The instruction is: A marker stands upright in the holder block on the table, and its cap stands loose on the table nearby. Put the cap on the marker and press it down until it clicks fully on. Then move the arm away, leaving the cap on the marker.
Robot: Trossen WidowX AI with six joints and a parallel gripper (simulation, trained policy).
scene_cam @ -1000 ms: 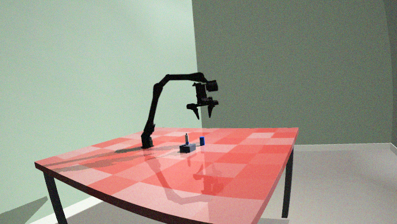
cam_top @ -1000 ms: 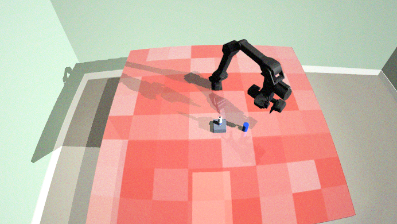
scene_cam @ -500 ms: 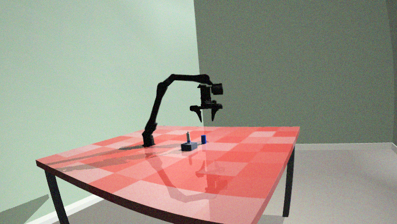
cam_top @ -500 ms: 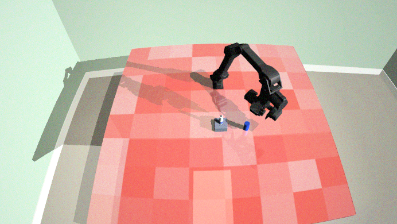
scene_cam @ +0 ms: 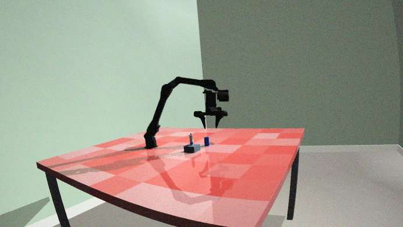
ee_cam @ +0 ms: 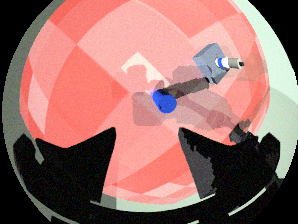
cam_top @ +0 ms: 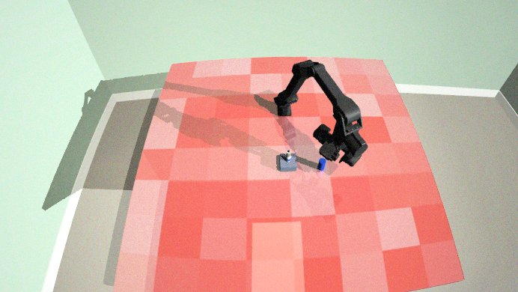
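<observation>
Right now my gripper tip is 10 mm past the blue cap, 30 mm to the left of it and 70 mm above it. Round my gripper tip: holder block (30 mm behind, 170 mm to the right, 80 mm below).
</observation>
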